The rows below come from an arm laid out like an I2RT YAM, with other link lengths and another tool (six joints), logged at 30 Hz.
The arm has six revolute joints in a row. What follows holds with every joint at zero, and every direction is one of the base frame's.
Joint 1 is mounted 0.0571 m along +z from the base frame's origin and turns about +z.
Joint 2 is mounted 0.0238 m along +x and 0.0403 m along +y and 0.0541 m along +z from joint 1 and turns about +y.
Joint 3 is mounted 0.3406 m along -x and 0.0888 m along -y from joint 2 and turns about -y.
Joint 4 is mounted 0.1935 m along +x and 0.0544 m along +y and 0.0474 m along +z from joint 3 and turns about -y.
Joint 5 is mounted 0.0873 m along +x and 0.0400 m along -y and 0.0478 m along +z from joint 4 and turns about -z.
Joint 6 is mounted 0.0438 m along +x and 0.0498 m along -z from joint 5 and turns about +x.
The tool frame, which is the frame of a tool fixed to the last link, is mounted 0.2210 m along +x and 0.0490 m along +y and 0.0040 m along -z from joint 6; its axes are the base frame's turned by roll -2.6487, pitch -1.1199 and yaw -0.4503 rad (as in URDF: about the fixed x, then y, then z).
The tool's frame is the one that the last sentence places.
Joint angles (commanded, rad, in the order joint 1, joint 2, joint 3, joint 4, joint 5, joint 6), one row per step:
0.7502, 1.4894, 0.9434, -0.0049, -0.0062, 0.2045
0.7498, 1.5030, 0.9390, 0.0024, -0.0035, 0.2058
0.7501, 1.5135, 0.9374, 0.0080, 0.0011, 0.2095
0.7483, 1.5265, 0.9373, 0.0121, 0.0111, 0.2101
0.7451, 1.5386, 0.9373, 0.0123, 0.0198, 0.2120
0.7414, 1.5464, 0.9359, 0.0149, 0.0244, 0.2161
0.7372, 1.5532, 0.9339, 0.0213, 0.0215, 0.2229
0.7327, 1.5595, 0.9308, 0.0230, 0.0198, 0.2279
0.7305, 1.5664, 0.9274, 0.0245, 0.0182, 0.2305
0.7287, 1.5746, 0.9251, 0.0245, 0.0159, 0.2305
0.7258, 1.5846, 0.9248, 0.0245, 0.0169, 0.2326
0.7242, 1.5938, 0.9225, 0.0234, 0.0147, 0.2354
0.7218, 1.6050, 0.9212, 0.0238, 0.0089, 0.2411
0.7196, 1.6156, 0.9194, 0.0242, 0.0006, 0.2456
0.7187, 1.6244, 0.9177, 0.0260, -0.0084, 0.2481
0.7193, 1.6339, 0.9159, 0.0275, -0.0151, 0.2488
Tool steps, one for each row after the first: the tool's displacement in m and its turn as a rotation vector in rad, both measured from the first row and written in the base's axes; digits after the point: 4 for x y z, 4 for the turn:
0.0019, 0.0005, -0.0063, -0.0075, 0.0076, -0.0034
0.0040, 0.0010, -0.0103, -0.0115, 0.0128, -0.0089
0.0081, -0.0001, -0.0154, -0.0211, 0.0161, -0.0195
0.0118, -0.0020, -0.0212, -0.0315, 0.0227, -0.0310
0.0146, -0.0035, -0.0247, -0.0353, 0.0281, -0.0408
0.0165, -0.0036, -0.0267, -0.0315, 0.0348, -0.0463
0.0178, -0.0050, -0.0304, -0.0329, 0.0439, -0.0521
0.0181, -0.0056, -0.0347, -0.0367, 0.0524, -0.0544
0.0182, -0.0059, -0.0396, -0.0429, 0.0610, -0.0543
0.0198, -0.0068, -0.0444, -0.0490, 0.0693, -0.0593
0.0196, -0.0072, -0.0500, -0.0550, 0.0809, -0.0607
0.0196, -0.0069, -0.0554, -0.0573, 0.0953, -0.0616
0.0188, -0.0062, -0.0608, -0.0592, 0.1099, -0.0597
0.0174, -0.0048, -0.0648, -0.0598, 0.1213, -0.0549
0.0159, -0.0034, -0.0695, -0.0633, 0.1316, -0.0494

